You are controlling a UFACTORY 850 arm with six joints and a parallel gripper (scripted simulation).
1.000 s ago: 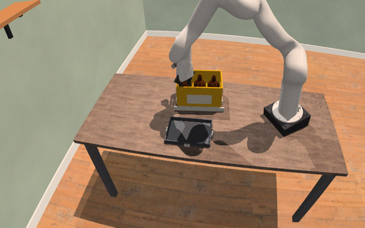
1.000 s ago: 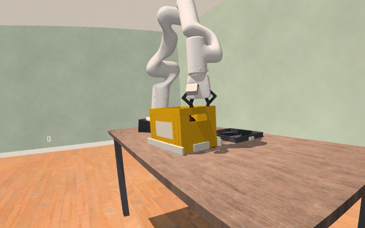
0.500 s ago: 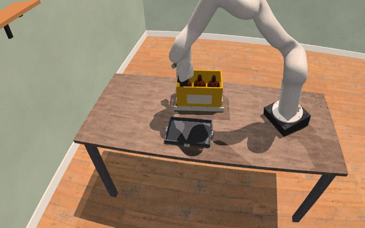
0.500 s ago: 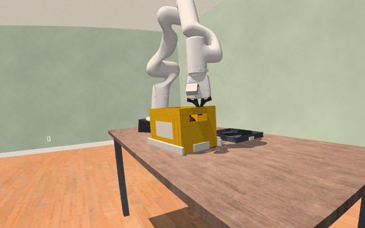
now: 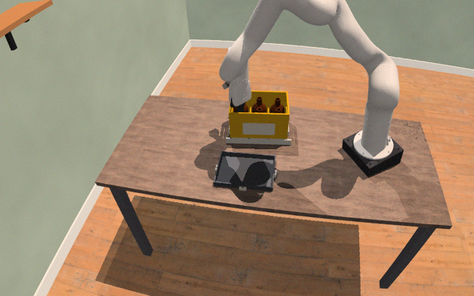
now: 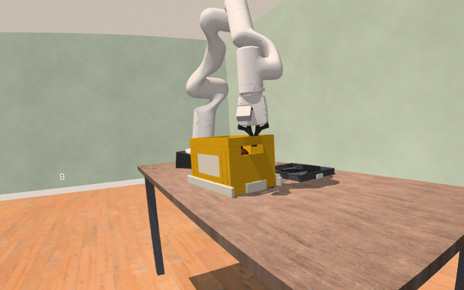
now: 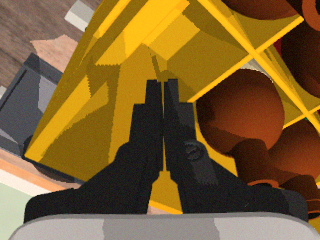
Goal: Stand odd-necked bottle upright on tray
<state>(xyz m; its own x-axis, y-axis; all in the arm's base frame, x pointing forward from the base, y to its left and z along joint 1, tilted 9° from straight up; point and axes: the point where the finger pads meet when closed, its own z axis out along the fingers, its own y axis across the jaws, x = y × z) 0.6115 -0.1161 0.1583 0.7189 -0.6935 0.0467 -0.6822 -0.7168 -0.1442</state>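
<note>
Now: hand 9 cm past the yellow crate, 7 cm above it and 5 cm to the left of it. Round my hand: dark tray 24 cm to the left, 15 cm below, 4 cm behind.
</note>
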